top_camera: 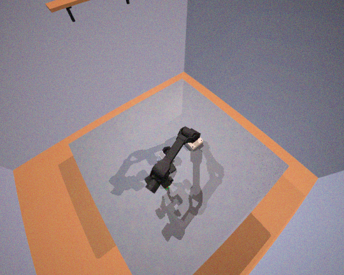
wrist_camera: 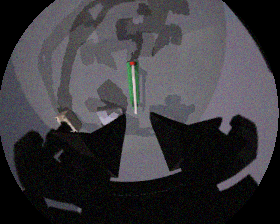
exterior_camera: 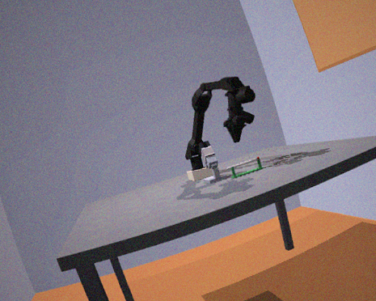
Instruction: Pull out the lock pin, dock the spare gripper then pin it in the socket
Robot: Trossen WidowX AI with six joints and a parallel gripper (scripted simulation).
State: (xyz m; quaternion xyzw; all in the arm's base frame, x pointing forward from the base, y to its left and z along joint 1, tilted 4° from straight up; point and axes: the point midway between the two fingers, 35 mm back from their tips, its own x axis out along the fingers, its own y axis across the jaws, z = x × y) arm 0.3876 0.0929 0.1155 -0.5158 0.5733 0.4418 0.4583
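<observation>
The green bar-shaped rack lies 110 mm below my gripper tip and 10 mm to the left of it. Also, from my gripper tip: spare gripper 120 mm behind, 100 mm to the right, 20 mm below; then grey socket mount 100 mm to the right, 100 mm behind, 80 mm below.
</observation>
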